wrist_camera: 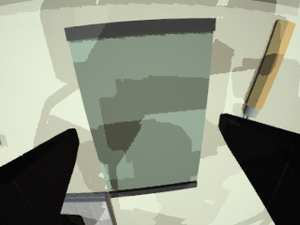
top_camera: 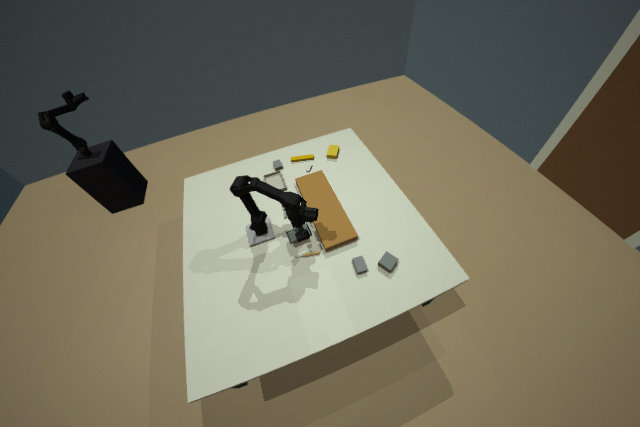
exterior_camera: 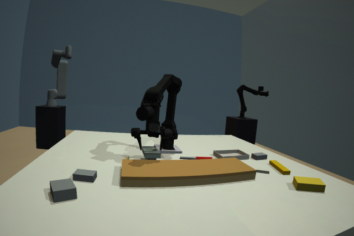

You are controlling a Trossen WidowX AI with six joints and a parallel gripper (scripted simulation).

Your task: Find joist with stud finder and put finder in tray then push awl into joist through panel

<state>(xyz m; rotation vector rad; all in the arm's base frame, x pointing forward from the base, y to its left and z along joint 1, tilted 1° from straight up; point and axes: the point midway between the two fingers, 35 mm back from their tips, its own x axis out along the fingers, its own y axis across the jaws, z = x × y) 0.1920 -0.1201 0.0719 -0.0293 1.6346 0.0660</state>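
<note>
My gripper tip is 40 mm above the stud finder and 20 mm past it. Round my gripper tip: wooden-handled pointed tool 110 mm to the right, 50 mm below, 10 mm behind; grey tray 440 mm to the left, 40 mm below, 40 mm behind; red-handled tool 230 mm to the left, 50 mm below, 30 mm behind.
</note>
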